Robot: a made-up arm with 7 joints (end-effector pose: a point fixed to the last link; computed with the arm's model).
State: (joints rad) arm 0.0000 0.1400 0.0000 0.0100 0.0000 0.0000 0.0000
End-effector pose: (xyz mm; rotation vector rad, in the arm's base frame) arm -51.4 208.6 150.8 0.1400 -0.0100 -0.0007
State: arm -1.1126 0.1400 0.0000 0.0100 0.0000 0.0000 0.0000
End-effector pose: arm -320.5 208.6 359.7 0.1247 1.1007 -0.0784
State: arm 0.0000 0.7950 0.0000 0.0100 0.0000 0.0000 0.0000
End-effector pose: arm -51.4 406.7 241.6 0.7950 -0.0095 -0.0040
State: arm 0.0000 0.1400 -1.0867 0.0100 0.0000 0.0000 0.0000
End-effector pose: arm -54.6 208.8 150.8 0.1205 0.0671 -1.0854
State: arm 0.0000 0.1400 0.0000 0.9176 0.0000 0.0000 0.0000
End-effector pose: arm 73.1 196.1 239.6 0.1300 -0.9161 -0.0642
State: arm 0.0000 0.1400 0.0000 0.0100 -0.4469 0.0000 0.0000
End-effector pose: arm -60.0 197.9 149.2 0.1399 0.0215 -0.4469
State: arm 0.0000 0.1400 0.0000 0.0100 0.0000 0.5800 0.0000
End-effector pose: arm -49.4 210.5 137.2 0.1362 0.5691 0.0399
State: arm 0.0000 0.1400 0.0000 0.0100 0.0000 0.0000 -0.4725
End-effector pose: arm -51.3 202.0 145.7 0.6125 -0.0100 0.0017
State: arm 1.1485 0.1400 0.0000 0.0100 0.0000 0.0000 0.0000
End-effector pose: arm 261.0 208.6 309.7 0.1248 -1.1565 0.0798
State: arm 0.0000 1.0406 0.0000 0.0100 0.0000 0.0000 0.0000
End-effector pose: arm -51.4 459.6 305.6 1.0406 -0.0091 -0.0052
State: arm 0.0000 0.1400 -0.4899 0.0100 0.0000 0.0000 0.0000
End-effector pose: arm -52.9 208.2 150.8 0.1347 0.0245 -0.4898
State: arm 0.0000 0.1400 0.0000 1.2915 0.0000 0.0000 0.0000
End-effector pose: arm 92.7 187.4 301.0 0.1200 -1.2893 -0.0904
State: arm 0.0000 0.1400 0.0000 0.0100 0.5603 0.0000 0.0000
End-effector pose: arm -48.5 225.4 153.2 0.1335 -0.0490 0.5587
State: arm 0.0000 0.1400 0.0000 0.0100 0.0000 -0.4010 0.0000
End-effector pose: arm -57.1 207.5 158.5 0.1380 -0.4103 -0.0288
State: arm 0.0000 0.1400 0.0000 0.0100 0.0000 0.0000 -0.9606
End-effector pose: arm -51.3 198.3 137.9 1.1006 -0.0097 0.0042
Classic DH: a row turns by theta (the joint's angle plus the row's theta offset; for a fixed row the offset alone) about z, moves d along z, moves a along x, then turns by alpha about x. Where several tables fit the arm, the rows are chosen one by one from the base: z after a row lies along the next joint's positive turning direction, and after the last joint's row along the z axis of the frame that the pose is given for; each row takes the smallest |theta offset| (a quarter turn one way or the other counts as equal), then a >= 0, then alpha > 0; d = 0 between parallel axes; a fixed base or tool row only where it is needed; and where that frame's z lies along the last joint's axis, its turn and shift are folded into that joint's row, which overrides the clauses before.
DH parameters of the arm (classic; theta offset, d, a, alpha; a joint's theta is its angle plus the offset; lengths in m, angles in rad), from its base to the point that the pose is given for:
base (fixed): 0 0.4717 -0.018 1.5708
joint 1: 1.5708 -0.174 0.0161 1.5708
joint 2: 1.5708 -0.0348 0.01 1.5708
joint 3: -1.5708 -0.1661 0.0282 -1.5708
joint 4: 0 -0.0107 0.0002 1.5708
joint 5: 0 -0.1827 -0.006 1.5708
joint 6: -1.5708 -0.0086 0.0071 -1.5708
joint 7: 1.5708 -0.0221 0.0049 -1.5708
tool (fixed): 1.5708 0.0171 0 0

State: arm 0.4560 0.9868 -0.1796 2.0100 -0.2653 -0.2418 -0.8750
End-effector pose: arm 86.7 205.9 447.7 1.1681 -2.8509 -0.2749
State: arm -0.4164 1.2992 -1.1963 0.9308 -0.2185 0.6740 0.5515
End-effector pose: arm -78.4 383.6 293.5 0.3862 1.2498 -1.2343
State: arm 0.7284 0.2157 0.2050 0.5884 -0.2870 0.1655 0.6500
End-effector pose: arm 205.6 246.8 305.1 -0.1868 -1.0610 -0.3300
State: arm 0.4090 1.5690 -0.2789 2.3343 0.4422 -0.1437 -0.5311
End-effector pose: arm 21.3 195.2 476.0 0.5445 -2.3439 -0.9644
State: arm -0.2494 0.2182 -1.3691 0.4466 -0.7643 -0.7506 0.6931
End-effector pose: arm -116.3 182.0 190.9 -1.4940 0.1081 -2.1451
